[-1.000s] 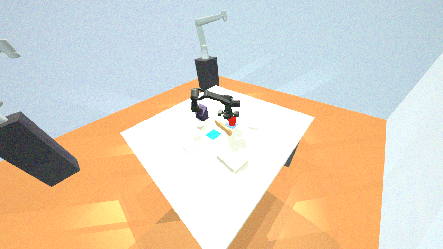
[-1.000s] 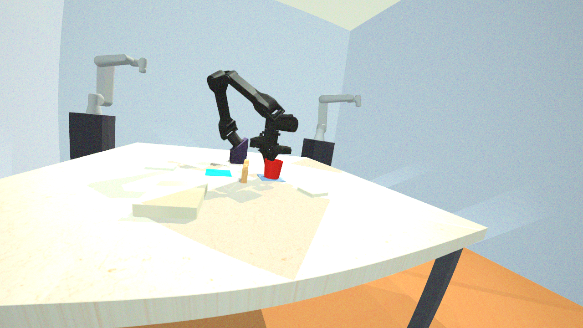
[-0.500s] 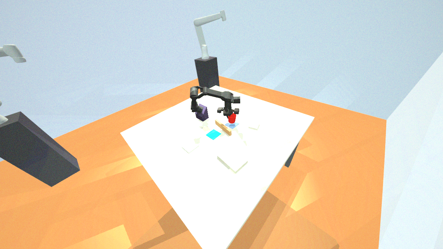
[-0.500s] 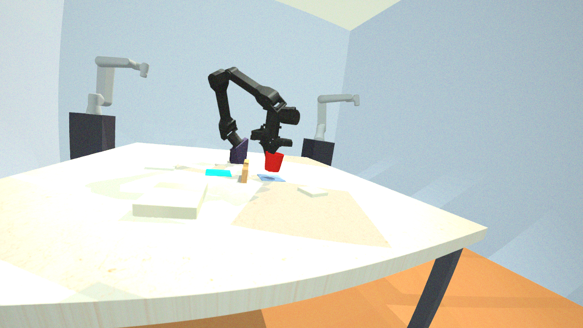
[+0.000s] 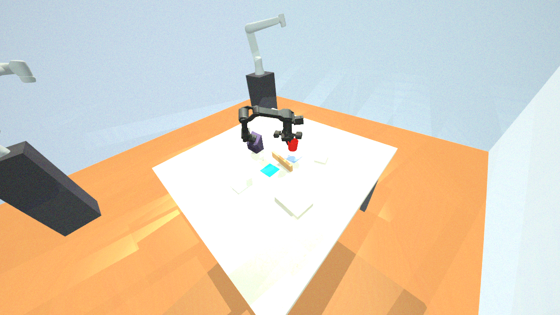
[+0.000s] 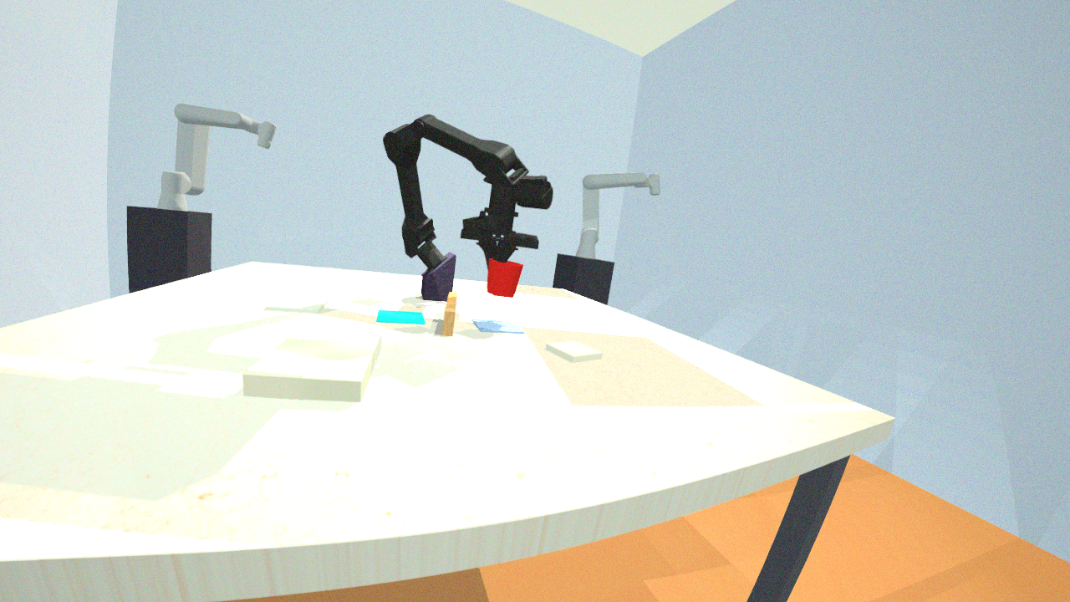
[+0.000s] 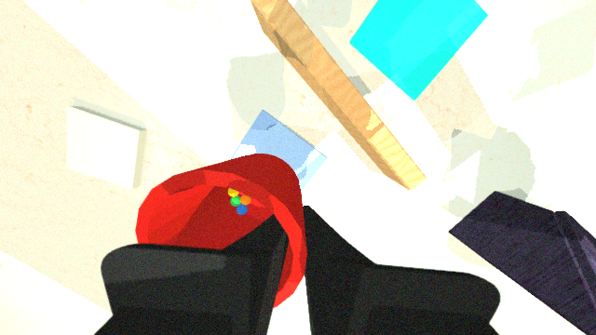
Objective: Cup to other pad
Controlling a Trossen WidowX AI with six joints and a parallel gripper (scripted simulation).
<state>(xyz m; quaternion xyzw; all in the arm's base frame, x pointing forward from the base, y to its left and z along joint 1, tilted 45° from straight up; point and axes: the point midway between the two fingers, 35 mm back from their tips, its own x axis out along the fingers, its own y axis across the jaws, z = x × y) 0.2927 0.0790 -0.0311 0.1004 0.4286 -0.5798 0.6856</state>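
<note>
Now: the cyan pad 20 mm behind my gripper tip, 190 mm to the right of it and 110 mm below it. From my gripper tip the other things lie so: red cup 30 mm ahead, 10 mm to the left; then pale blue pad 30 mm ahead, 20 mm to the left, 110 mm below; then wooden bar 90 mm to the right, 90 mm below.
</note>
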